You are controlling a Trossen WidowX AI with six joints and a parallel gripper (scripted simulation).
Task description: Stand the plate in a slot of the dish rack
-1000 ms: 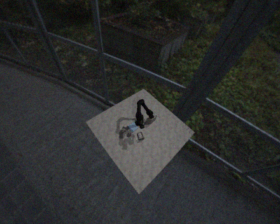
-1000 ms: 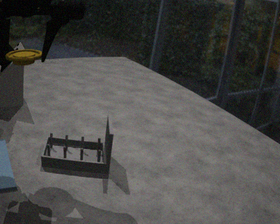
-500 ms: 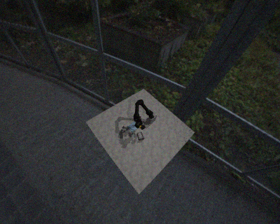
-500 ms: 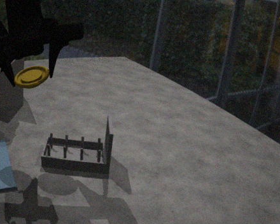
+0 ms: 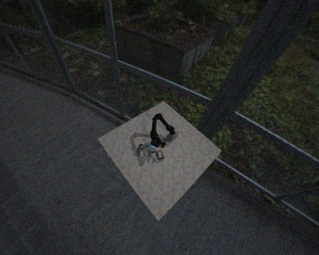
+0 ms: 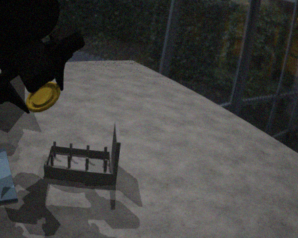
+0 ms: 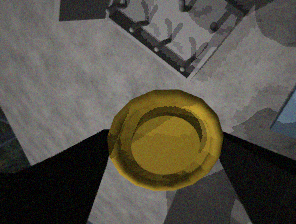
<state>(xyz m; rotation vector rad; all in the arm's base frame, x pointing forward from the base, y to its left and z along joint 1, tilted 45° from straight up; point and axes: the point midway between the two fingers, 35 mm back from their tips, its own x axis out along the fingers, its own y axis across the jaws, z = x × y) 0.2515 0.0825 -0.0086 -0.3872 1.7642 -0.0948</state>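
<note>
My gripper tip is now 60 mm short of the grey dish rack, 60 mm to the right of it and 80 mm above it. From my gripper tip the other things lie so: yellow plate 10 mm above; light blue mat 60 mm ahead, 140 mm to the right, 100 mm below; blue spoon 50 mm behind, 190 mm to the right, 100 mm below.
</note>
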